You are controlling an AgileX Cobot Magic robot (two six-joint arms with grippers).
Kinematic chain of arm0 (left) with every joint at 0, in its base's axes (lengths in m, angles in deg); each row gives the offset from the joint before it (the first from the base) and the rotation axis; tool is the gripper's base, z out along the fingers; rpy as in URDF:
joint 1: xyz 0 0 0.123 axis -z
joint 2: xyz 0 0 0 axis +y
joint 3: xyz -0.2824 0 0.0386 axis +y
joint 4: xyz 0.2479 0 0.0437 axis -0.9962 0 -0.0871
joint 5: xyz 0 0 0 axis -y
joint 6: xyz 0.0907 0 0.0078 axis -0.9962 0 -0.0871
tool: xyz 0 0 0 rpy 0 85 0
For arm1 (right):
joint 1: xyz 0 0 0.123 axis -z
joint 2: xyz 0 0 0 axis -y
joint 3: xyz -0.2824 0 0.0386 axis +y
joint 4: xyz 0.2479 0 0.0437 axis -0.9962 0 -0.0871
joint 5: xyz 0 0 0 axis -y
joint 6: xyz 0.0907 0 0.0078 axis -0.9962 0 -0.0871
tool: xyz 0 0 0 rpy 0 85 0
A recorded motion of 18 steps. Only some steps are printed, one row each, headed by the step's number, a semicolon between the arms.
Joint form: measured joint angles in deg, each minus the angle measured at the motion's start. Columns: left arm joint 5, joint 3, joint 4, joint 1, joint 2, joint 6; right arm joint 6, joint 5, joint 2, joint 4, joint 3, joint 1.
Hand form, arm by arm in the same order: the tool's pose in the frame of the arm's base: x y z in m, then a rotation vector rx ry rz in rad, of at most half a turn. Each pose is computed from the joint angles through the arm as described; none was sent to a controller.
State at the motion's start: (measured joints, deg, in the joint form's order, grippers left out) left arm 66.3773 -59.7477 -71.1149 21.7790 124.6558 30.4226; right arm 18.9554 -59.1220 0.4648 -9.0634 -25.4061 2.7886
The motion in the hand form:
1: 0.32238 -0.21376 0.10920 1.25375 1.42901 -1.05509; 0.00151 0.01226 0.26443 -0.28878 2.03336 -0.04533
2: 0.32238 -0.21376 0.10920 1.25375 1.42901 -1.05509; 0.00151 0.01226 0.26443 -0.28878 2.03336 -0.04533
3: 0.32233 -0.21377 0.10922 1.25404 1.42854 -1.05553; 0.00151 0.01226 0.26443 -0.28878 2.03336 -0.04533
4: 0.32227 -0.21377 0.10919 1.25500 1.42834 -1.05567; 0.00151 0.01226 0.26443 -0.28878 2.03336 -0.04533
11: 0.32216 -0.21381 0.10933 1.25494 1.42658 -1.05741; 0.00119 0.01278 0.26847 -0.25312 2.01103 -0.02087
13: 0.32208 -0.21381 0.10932 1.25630 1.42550 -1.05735; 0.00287 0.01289 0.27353 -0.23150 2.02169 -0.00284
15: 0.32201 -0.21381 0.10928 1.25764 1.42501 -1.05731; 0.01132 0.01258 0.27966 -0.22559 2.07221 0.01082
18: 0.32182 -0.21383 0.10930 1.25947 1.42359 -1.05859; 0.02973 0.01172 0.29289 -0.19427 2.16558 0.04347
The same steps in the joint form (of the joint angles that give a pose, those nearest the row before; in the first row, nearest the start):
1: 0.00 0.00 -0.04 0.00 0.00 0.00; 0.00 0.00 0.00 0.00 0.00 0.00
2: 0.00 0.00 -0.04 0.00 0.00 0.00; 0.00 0.00 0.00 0.00 0.00 0.00
3: 0.03 0.00 -0.06 0.00 0.00 0.00; 0.00 0.00 0.00 0.00 0.00 0.00
4: 0.03 0.00 -0.11 0.00 0.00 0.00; 0.00 0.00 0.00 0.00 0.00 0.00
11: 0.14 0.00 -0.13 0.00 0.00 0.00; -1.77 0.95 0.00 -0.47 -0.53 0.00
13: 0.16 0.00 -0.19 0.00 0.00 -0.04; -3.03 0.86 -1.45 -0.61 -1.58 0.00
15: 0.16 0.00 -0.25 0.00 0.00 -0.06; -3.41 0.70 -5.53 -0.67 -2.94 0.00
18: 0.23 0.00 -0.35 0.00 0.00 -0.06; -5.15 0.41 -13.67 -0.66 -6.16 0.00

